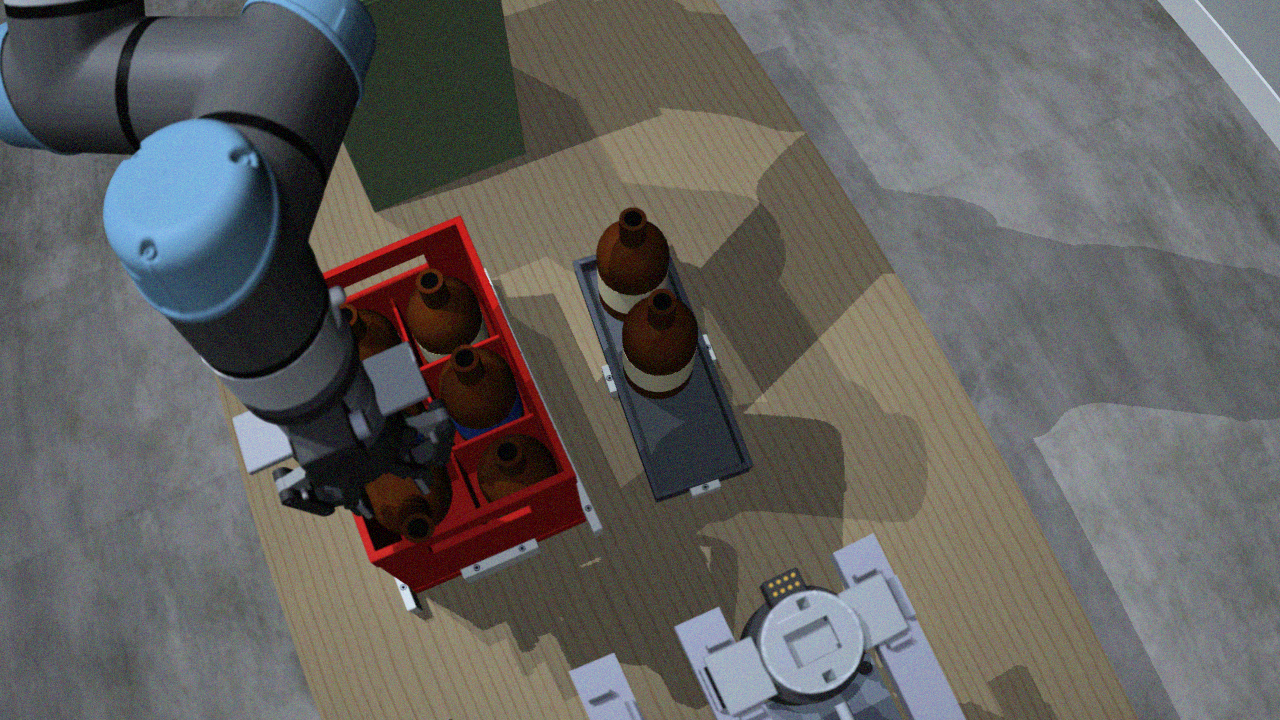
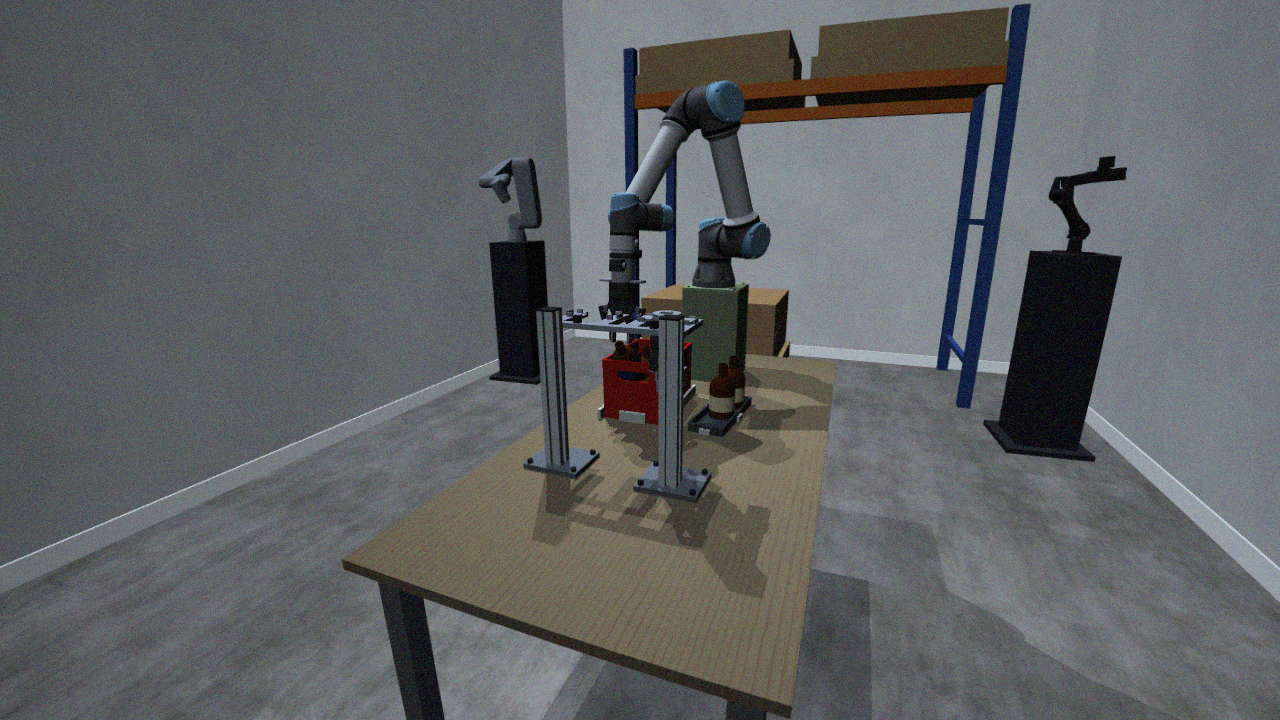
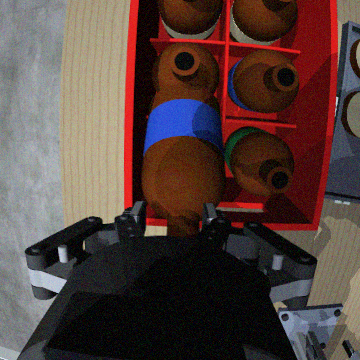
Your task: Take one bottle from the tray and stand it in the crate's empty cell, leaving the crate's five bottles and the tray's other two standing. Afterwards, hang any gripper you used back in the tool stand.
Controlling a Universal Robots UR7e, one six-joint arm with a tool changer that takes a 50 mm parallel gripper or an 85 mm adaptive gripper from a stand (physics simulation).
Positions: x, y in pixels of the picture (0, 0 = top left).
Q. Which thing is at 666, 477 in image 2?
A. A tool stand.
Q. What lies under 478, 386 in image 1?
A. A blue-label bottle.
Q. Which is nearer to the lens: the blue-label bottle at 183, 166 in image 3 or the gripper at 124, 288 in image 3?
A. The gripper.
